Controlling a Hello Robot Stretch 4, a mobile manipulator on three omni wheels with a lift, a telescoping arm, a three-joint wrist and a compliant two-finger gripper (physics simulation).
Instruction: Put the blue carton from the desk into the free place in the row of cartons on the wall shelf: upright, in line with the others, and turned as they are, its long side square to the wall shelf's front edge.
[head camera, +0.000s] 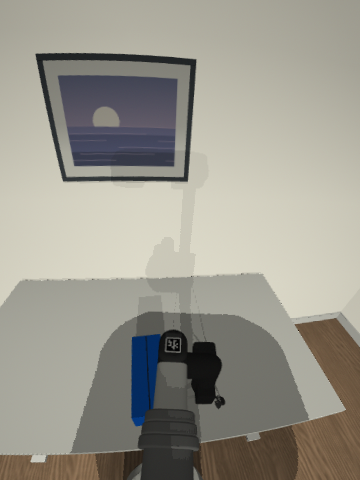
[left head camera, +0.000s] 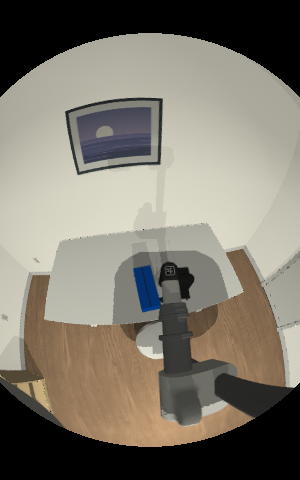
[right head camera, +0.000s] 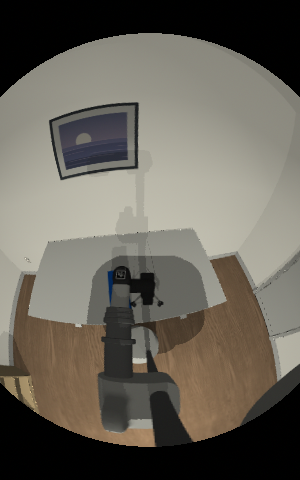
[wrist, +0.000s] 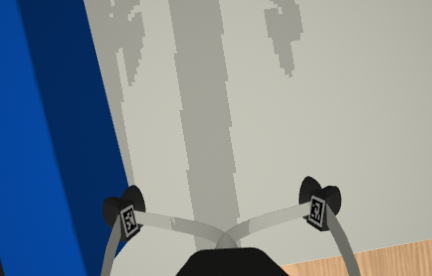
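Observation:
The blue carton (head camera: 140, 377) (left head camera: 146, 289) (right head camera: 110, 286) (wrist: 75, 125) is on the grey desk (head camera: 50, 360) (left head camera: 80, 285) (right head camera: 60, 280) (wrist: 360, 125), its long side running roughly from the front edge towards the wall. The arm covers part of it in the head camera and right head camera views. My gripper (wrist: 221, 198) (right head camera: 146, 303) is open, to the right of the carton, with no object between its fingers. In the wrist view the left fingertip overlaps the carton's dark side; contact cannot be told. The wall shelf and its row of cartons do not show.
A framed picture (head camera: 125, 122) (left head camera: 116, 135) (right head camera: 95, 140) hangs on the wall behind the desk. A round white object (left head camera: 150, 341) (right head camera: 145, 345) is by the desk's front edge, partly hidden by the arm. A light wooden piece (left head camera: 32, 392) (right head camera: 17, 390) stands at the lower left.

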